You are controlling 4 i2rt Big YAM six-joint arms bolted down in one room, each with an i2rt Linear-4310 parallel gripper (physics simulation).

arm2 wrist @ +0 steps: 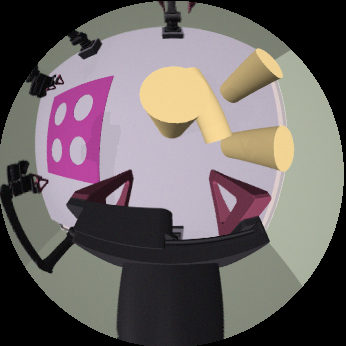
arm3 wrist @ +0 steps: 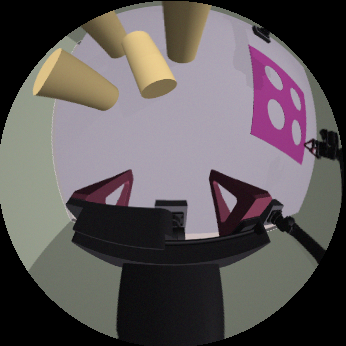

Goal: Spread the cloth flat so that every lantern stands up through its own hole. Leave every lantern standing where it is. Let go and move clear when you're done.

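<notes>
The magenta cloth (arm2 wrist: 95, 130) (arm3 wrist: 261, 110) lies spread on the floor apart from the lanterns, and bare floor shows through its several round holes. Three tan lanterns stand upright: one nearest the cloth (arm2 wrist: 172, 95) (arm3 wrist: 185, 30), one (arm2 wrist: 252, 77) (arm3 wrist: 77, 80) and one (arm2 wrist: 257, 147) (arm3 wrist: 107, 32). Another lantern (arm2 wrist: 212, 112) (arm3 wrist: 147, 62) appears to lie on its side among them. Arm2's gripper (arm2 wrist: 171, 172) and arm3's gripper (arm3 wrist: 171, 172) are open and empty. Two other grippers, one (arm2 wrist: 59, 80) (arm3 wrist: 310, 146) and one (arm2 wrist: 43, 183), are beside the cloth's far side; their fingers are too small to judge.
A black arm base (arm2 wrist: 173, 32) is at the top of the arm2 view, another base (arm2 wrist: 90, 48) left of it. A black arm link (arm3 wrist: 305, 237) reaches across the lower right of the arm3 view. Green walls surround the pale surface.
</notes>
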